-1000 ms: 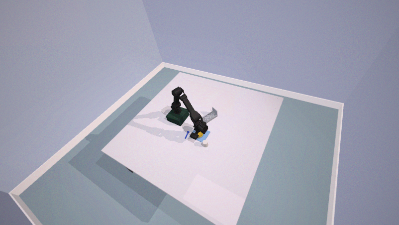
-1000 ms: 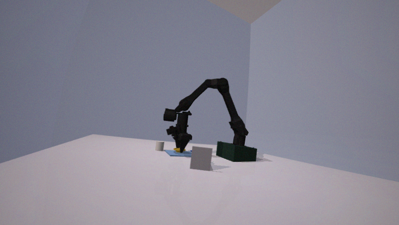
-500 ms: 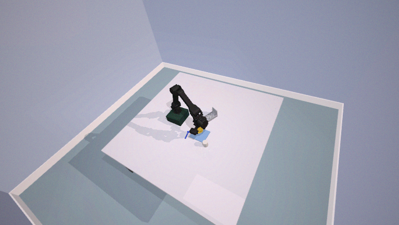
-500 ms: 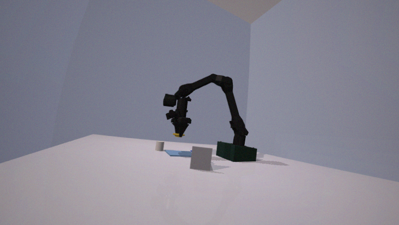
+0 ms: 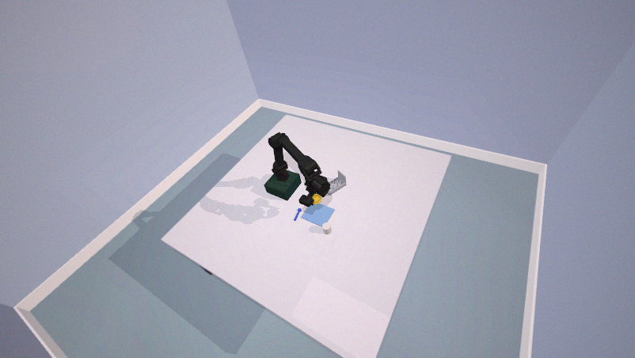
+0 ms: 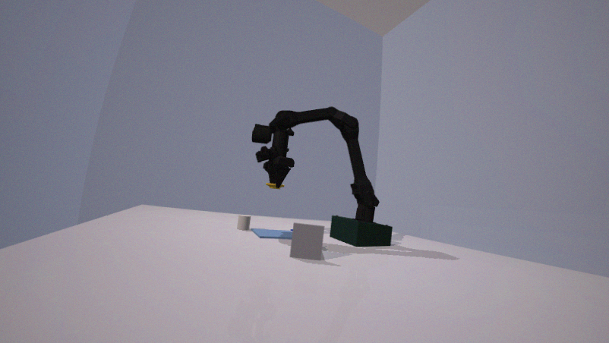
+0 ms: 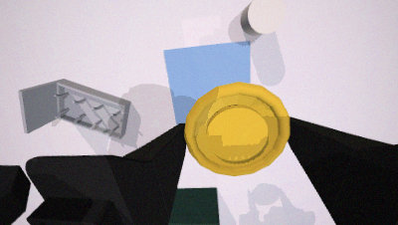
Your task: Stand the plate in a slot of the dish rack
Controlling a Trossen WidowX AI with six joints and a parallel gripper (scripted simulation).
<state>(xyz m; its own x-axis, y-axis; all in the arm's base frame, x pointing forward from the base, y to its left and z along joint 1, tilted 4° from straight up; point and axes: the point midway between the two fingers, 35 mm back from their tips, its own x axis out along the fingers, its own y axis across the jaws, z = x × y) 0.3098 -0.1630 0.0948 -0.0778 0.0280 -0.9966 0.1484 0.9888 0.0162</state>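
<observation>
My gripper tip is now 240 mm to the right of the grey dish rack and 140 mm above it. Round my gripper tip: light blue mat (160 mm below, 20 mm to the left, 20 mm behind); then white cup (140 mm below, 70 mm to the right, 70 mm ahead); then yellow plate (10 mm above).
</observation>
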